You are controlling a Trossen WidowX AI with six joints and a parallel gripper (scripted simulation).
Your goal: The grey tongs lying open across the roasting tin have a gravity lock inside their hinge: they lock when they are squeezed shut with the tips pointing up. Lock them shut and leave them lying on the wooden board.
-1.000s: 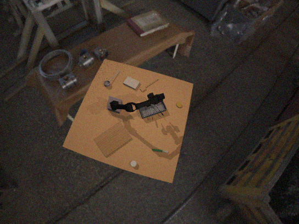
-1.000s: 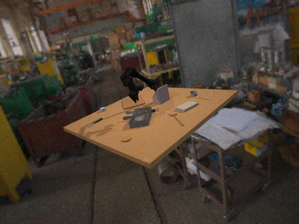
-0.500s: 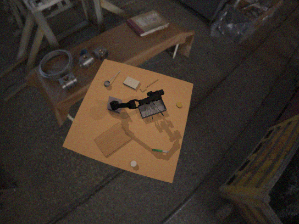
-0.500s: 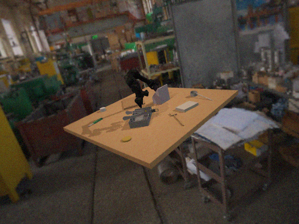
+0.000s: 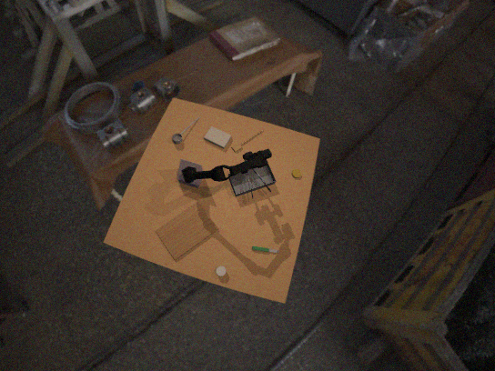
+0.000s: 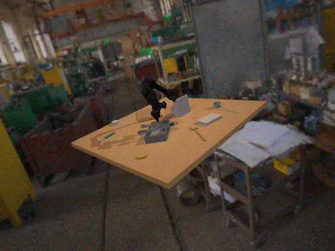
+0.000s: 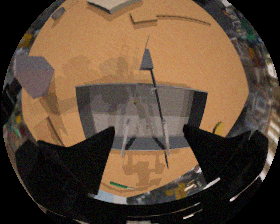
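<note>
Right now the roasting tin is 10 mm ahead of my gripper tip, 30 mm to the right of it and 100 mm below it. From my gripper tip the other things lie so: wooden board: 340 mm behind, 490 mm to the right, 120 mm below; yellow disc: 330 mm ahead, 110 mm to the left, 120 mm below; white cap: 50 mm behind, 700 mm to the right, 110 mm below.
</note>
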